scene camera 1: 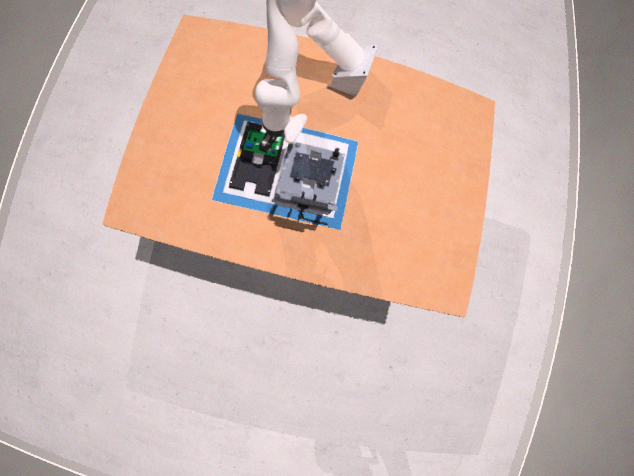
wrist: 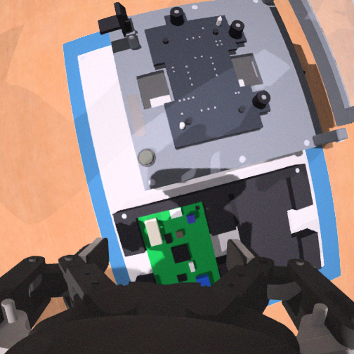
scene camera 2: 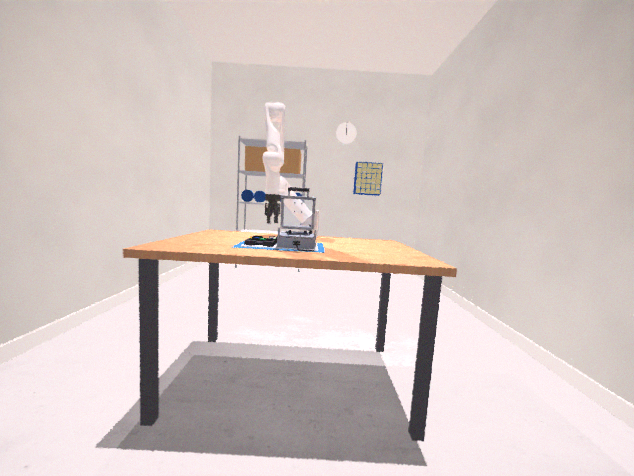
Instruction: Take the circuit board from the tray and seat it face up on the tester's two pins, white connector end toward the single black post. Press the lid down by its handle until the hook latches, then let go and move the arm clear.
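Frame: origin at the arm's base, x ahead, y left, z up, level; millimetres.
Seen in the pictures: gripper, fingertip midpoint: (scene camera 1: 275, 136) (scene camera 2: 272, 223); arm's base, origin of the base link: (scene camera 1: 351, 60).
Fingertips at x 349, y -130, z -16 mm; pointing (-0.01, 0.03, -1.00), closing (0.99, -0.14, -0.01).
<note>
Pixels of each thing's middle, then the offset from my fingertips to it. "spot": a spot on its surface instead. Level surfaces: height alone.
- green circuit board, body centre: (scene camera 1: 262, 142) dz -77, dx +8, dy -36 mm
- black tray, surface spot: (scene camera 1: 253, 176) spot: dz -82, dx +120, dy -21 mm
- grey tester, surface spot: (scene camera 2: 286, 240) spot: dz -60, dx +160, dy +109 mm
- handle, body centre: (scene camera 1: 309, 203) (scene camera 2: 298, 189) dz +168, dx +194, dy +158 mm
- black hook, body centre: (scene camera 1: 336, 151) dz -8, dx -23, dy +190 mm
- blue-bordered white mat, its level: dz -97 mm
- orange table, its level: dz -99 mm
The green circuit board (scene camera 1: 255, 139) (wrist: 197, 240) lies face up in the black tray (scene camera 1: 253, 176) (wrist: 270, 175); its white connector (wrist: 153, 232) is at the upper left in the wrist view. My gripper (scene camera 2: 272, 221) (wrist: 167, 252) is open and empty, well above the board; the palm hides the board's near end. The grey tester (scene camera 2: 286, 240) (wrist: 285, 125) has two white-tipped pins, one (wrist: 219, 21) near two black posts, the other (wrist: 182, 125) at the end with the single black post (wrist: 261, 98). Its lid (scene camera 2: 282, 212) (wrist: 320, 55) stands open, handle (scene camera 2: 298, 189) on top.
The black hook (scene camera 1: 335, 152) (wrist: 121, 20) stands on the tester's side opposite the lid. Tray and tester stand side by side on a blue-bordered white mat (scene camera 1: 220, 192) (wrist: 85, 125) on the orange table (scene camera 1: 419, 204). The upright lid rises beside the gripper in scene camera 2.
</note>
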